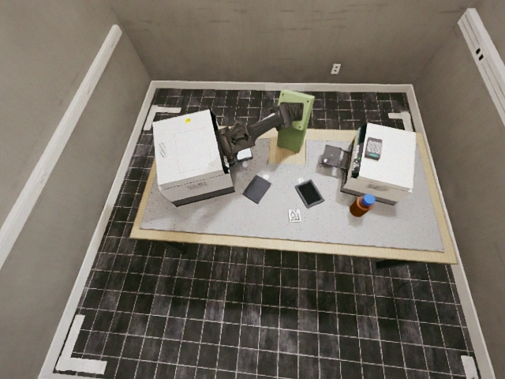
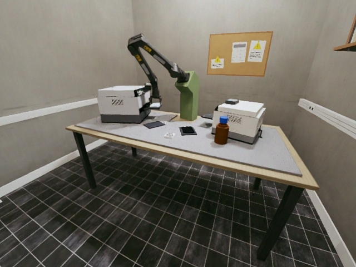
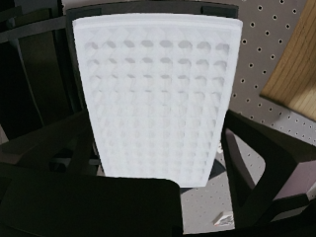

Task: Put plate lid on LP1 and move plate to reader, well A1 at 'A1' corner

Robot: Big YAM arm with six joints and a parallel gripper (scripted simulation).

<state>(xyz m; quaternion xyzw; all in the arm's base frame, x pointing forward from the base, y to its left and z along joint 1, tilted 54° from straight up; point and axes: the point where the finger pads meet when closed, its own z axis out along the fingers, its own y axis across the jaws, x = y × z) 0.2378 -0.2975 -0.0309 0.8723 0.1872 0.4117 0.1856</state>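
Now: the white well plate right at my hand. The rest, counted from my hand: brown capped bottle: 69 cm to the left, 33 cm ahead, 2 cm below; then dark flat lid: 42 cm to the left, 23 cm ahead, 12 cm below.
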